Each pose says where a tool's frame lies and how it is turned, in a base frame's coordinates. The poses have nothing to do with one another.
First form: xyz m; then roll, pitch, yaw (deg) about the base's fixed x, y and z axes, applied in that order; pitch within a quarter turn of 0, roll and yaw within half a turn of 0.
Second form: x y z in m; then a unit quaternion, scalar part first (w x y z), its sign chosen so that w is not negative. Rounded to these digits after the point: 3 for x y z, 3 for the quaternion.
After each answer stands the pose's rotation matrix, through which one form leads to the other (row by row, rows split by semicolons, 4 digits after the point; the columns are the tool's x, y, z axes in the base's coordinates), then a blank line. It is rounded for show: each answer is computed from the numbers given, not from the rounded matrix.
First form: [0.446, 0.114, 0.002, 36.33, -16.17, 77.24]
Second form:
[0.446, 0.114, 0.002, 0.708, 0.325, 0.088, 0.621]
0.2121 -0.8222 0.5283; 0.9367 0.0170 -0.3497; 0.2785 0.5690 0.7737

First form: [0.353, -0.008, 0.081, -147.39, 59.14, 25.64]
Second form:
[0.353, -0.008, 0.081, 0.133, -0.845, -0.050, 0.516]
0.4624 -0.0526 -0.8851; 0.2220 -0.9596 0.1730; -0.8584 -0.2764 -0.4321

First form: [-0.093, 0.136, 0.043, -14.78, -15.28, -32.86]
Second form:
[-0.093, 0.136, 0.043, 0.938, -0.160, -0.090, -0.294]
0.8103 0.5811 -0.0756; -0.5234 0.7757 0.3526; 0.2635 -0.2461 0.9327

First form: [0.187, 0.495, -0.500, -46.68, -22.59, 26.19]
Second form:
[0.187, 0.495, -0.500, 0.895, -0.338, -0.263, 0.128]
0.8285 -0.0520 -0.5576; 0.4075 0.7390 0.5365; 0.3841 -0.6717 0.6334

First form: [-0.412, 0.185, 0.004, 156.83, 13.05, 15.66]
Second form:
[-0.412, 0.185, 0.004, 0.213, 0.961, 0.155, -0.083]
0.9380 0.3337 -0.0937; 0.2630 -0.8612 -0.4349; -0.2258 0.3833 -0.8956

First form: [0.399, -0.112, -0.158, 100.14, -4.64, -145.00]
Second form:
[0.399, -0.112, -0.158, 0.222, 0.206, -0.739, -0.602]
-0.8165 -0.0358 -0.5763; -0.5717 0.1899 0.7982; 0.0809 0.9812 -0.1755

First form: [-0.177, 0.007, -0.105, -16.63, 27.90, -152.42]
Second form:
[-0.177, 0.007, -0.105, 0.263, 0.198, 0.193, -0.924]
-0.7833 0.5623 -0.2649; -0.4092 -0.7873 -0.4613; -0.4679 -0.2529 0.8468

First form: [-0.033, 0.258, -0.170, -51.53, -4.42, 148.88]
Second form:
[-0.033, 0.258, -0.170, 0.258, -0.083, -0.428, 0.862]
-0.8535 -0.3732 -0.3636; 0.5153 -0.5014 -0.6950; 0.0771 -0.7806 0.6203

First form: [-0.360, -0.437, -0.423, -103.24, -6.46, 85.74]
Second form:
[-0.360, -0.437, -0.423, 0.484, -0.550, -0.558, 0.389]
0.0738 0.2365 -0.9688; 0.9909 0.0922 0.0980; 0.1125 -0.9672 -0.2276

